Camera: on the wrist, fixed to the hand. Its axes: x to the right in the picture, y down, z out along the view.
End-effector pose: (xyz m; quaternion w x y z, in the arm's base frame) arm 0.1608 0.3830 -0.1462 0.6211 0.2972 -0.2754 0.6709
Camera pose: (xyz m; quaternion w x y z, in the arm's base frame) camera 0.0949 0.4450 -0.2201 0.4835 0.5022 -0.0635 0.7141
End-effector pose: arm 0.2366 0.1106 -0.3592 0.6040 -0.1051 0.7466 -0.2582
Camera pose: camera 0.1536 0.1924 -0.3686 0.6284 0.0870 0.6044 -0.4819
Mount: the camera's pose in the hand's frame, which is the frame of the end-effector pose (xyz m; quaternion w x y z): -0.0098 0.0610 -0.0992 0.9461 0.3223 -0.0310 -0.0003
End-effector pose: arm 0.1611 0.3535 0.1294 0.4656 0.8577 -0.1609 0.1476
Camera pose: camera 0.1168 0.4074 0.2231 0.1591 0.9661 -0.1188 0.1648
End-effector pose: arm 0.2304 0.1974 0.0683 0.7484 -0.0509 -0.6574 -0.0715
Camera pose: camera 0.3367 0.2410 0.0467 0.7041 0.1910 -0.6683 0.1456
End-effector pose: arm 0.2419 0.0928 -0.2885 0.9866 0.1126 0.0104 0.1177
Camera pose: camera 0.2137 0.1701 -0.3715 0.8975 0.4282 0.0172 0.1042
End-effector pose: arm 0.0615 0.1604 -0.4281 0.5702 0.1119 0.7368 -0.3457
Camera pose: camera 0.0231 0.2707 -0.4314 0.5261 0.2787 0.5680 -0.5682
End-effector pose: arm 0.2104 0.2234 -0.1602 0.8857 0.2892 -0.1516 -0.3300
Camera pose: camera 0.2791 0.3084 -0.2017 0.7400 0.5489 -0.2772 -0.2726
